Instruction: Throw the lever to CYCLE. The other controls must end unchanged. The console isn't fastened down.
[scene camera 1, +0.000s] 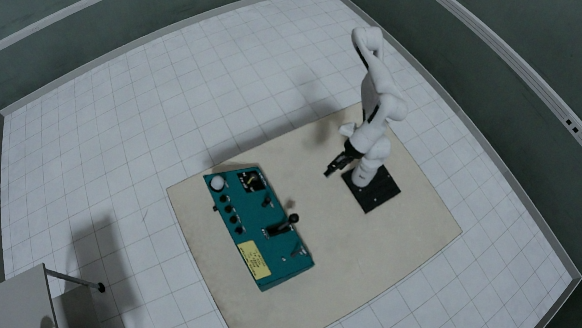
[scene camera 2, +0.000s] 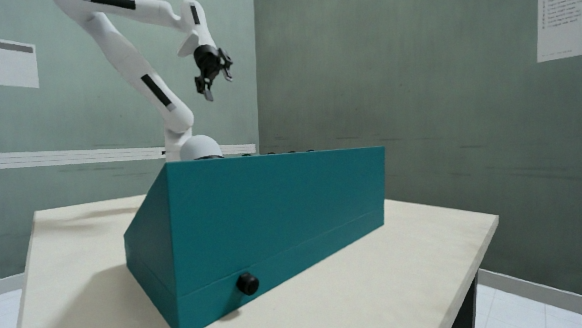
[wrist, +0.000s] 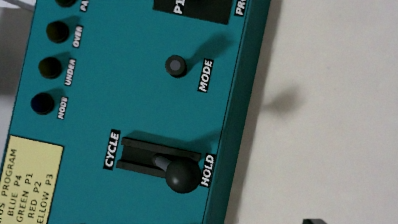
Note:
In view: my gripper (scene camera 2: 219, 90) and a teal console (scene camera 2: 205, 226).
The teal console shows as well in scene camera 1 (scene camera 1: 268, 254) and in the wrist view (wrist: 87, 124).

